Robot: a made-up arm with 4 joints.
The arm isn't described. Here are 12 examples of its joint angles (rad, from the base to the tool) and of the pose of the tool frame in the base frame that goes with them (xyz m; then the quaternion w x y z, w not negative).
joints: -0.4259 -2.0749 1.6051 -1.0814
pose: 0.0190 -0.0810 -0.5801 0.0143 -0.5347 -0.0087 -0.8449
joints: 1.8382 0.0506 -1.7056 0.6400
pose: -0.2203 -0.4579 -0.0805 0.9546 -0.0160 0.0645 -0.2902
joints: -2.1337 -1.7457 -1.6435 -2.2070
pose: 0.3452 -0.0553 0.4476 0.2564 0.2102 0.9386 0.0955
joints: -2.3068 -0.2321 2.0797 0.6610
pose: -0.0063 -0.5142 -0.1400 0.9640 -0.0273 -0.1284 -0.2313
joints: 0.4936 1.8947 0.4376 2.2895
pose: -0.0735 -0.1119 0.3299 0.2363 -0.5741 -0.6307 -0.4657
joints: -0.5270 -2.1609 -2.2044 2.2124
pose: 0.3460 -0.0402 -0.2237 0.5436 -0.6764 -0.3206 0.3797
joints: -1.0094 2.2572 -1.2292 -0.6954
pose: -0.2358 0.0216 0.2959 0.1418 -0.9758 -0.0559 0.1568
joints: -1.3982 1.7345 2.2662 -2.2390
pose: -0.2971 0.1722 -0.0688 0.9189 0.3307 -0.0587 0.2069
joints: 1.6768 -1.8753 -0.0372 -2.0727
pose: -0.4423 0.1485 0.1955 0.7300 0.6411 -0.2339 0.0371
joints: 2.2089 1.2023 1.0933 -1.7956
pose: 0.4128 -0.2401 0.0620 0.2753 -0.3437 -0.8876 -0.1349
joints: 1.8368 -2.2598 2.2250 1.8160
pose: -0.4378 -0.1376 0.3026 0.0209 0.2446 0.9348 0.2567
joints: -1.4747 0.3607 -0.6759 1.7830
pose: 0.1548 -0.4532 0.0184 0.2396 0.5695 -0.6723 -0.4077
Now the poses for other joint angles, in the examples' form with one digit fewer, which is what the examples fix.
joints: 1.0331 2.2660 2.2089 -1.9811
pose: -0.013 0.332 0.224 0.408 -0.059 0.862 -0.293
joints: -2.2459 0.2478 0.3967 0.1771
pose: 0.234 -0.489 -0.150 0.585 0.040 -0.792 -0.172
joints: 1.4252 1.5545 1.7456 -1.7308
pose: 0.304 0.050 0.316 0.078 0.094 0.989 -0.080
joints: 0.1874 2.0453 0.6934 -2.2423
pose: -0.158 0.015 0.377 0.397 -0.159 0.841 0.332
